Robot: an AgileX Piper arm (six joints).
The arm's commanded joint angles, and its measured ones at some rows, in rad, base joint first. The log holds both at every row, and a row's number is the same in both.
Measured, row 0:
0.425 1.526 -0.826 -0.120 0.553 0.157
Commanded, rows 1 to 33:
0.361 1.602 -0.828 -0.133 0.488 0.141
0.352 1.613 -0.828 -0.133 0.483 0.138
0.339 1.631 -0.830 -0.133 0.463 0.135
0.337 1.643 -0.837 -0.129 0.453 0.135
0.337 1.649 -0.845 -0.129 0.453 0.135
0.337 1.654 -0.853 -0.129 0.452 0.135
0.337 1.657 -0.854 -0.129 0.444 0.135
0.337 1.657 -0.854 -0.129 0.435 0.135
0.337 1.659 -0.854 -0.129 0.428 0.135
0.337 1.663 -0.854 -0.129 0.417 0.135
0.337 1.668 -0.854 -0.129 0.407 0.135
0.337 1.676 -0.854 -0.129 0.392 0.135
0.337 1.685 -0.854 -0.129 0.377 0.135
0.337 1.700 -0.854 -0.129 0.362 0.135
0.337 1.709 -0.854 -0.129 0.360 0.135
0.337 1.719 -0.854 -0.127 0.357 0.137
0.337 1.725 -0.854 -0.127 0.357 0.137
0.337 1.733 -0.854 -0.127 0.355 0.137
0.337 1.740 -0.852 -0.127 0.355 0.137
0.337 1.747 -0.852 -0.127 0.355 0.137
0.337 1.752 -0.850 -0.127 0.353 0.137
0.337 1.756 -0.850 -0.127 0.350 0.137
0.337 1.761 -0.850 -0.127 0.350 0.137
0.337 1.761 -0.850 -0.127 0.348 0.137
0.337 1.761 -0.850 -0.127 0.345 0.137
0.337 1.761 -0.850 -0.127 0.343 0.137
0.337 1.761 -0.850 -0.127 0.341 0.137
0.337 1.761 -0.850 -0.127 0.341 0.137
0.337 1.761 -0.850 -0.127 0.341 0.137
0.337 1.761 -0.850 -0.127 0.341 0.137
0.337 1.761 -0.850 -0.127 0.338 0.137
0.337 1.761 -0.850 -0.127 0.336 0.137
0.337 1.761 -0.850 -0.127 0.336 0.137
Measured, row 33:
0.343 1.761 -0.851 -0.125 0.350 0.147
